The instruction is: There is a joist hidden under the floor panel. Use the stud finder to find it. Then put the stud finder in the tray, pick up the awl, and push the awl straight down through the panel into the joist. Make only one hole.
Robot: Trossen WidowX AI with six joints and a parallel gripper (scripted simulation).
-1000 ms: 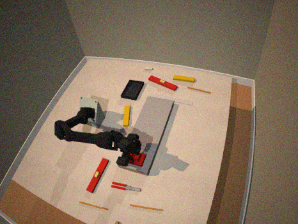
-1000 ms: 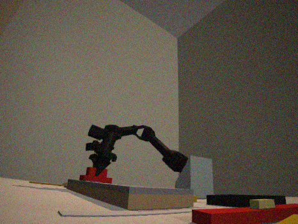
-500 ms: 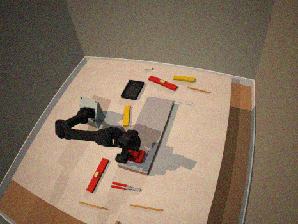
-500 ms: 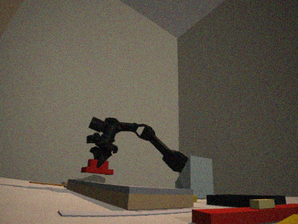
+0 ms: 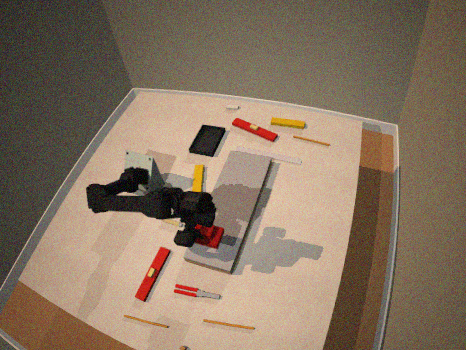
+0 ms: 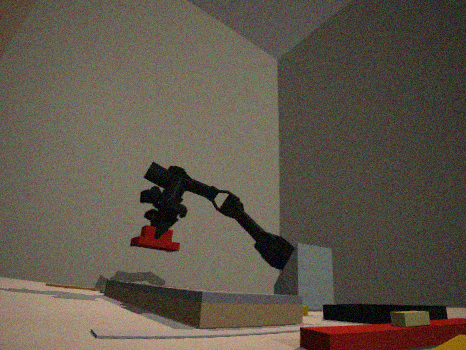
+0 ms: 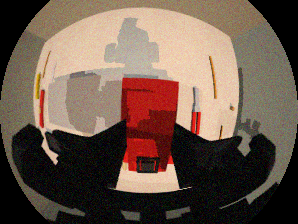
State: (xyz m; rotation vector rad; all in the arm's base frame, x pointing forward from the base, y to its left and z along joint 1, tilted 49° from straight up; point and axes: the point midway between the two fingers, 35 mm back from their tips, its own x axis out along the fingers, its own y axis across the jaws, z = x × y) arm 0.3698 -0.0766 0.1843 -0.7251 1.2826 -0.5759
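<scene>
The stud finder is 2 cm behind my gripper tip and 2 cm above it. Also, from my gripper tip: black tray: 23 cm behind, 52 cm to the left, 15 cm below; then awl: 18 cm behind, 7 cm to the left, 15 cm below.
</scene>
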